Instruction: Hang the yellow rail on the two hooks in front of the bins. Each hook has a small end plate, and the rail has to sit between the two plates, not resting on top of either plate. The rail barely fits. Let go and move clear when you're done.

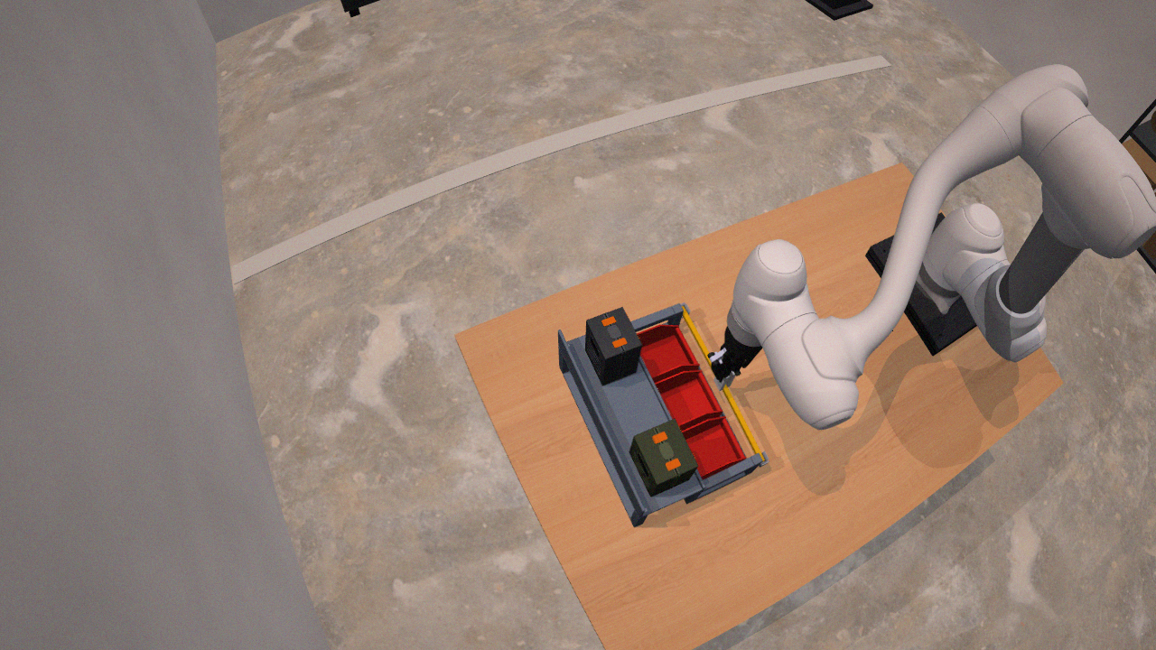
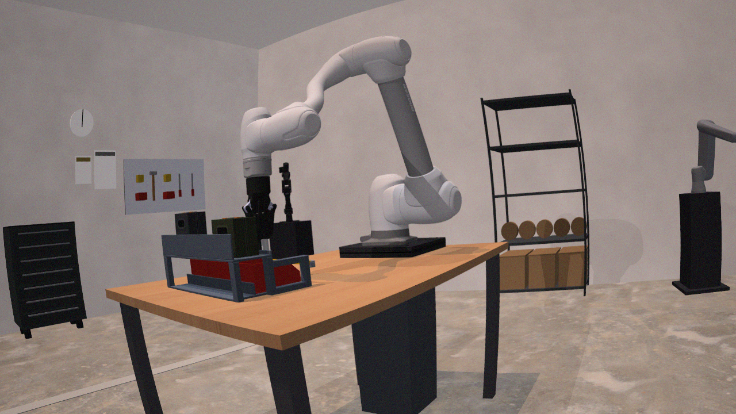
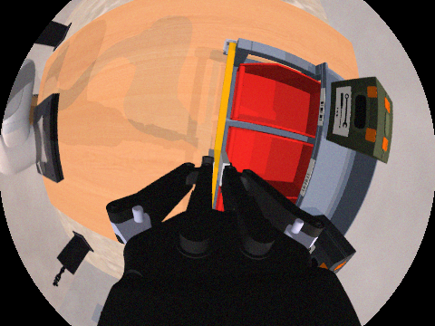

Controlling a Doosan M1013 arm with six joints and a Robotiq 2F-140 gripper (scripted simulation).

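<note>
My gripper is now 30 mm above the yellow rail. From my hand the other things lie so: green box: 220 mm ahead, 70 mm to the left, 60 mm above; then rack bar: 90 mm below, 10 mm ahead; then black box: 170 mm ahead, 150 mm to the right, 70 mm above.
</note>
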